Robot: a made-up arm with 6 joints.
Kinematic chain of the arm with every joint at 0, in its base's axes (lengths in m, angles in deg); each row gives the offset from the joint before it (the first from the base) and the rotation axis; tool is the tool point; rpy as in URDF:
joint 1: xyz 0 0 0.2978 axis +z
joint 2: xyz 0 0 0 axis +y
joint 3: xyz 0.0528 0 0.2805 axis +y
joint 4: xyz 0.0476 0 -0.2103 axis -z
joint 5: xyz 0 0 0 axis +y
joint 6: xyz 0.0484 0 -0.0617 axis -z
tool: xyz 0 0 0 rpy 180 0 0
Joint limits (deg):
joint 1: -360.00..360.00
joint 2: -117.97..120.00
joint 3: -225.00..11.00
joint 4: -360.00..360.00
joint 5: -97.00..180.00
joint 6: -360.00..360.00
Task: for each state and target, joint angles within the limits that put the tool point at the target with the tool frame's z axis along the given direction. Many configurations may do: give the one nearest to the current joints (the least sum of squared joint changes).
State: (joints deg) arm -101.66 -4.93 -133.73 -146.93 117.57 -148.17
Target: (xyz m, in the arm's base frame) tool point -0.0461 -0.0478 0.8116 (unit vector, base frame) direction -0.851 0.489 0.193
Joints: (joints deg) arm -76.22 -23.00 -112.37 -131.03 109.80 -148.17
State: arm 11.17 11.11 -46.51 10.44 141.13 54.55
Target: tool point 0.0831 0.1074 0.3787 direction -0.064 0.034 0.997
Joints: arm 42.30 23.39 -15.90 23.85 170.28 54.55
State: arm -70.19 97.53 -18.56 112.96 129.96 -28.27
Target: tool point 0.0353 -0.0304 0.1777 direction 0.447 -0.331 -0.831
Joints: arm -117.05 101.02 10.88 143.33 113.26 -28.27
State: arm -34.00 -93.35 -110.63 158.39 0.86 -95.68
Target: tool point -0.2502 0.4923 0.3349 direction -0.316 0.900 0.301
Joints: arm -66.92 -107.28 -142.96 121.80 4.19 -95.68
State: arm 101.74 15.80 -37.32 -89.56 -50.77 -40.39
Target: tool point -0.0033 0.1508 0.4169 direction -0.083 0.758 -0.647
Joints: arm 66.42 -24.14 -10.62 -65.29 -24.68 -40.39
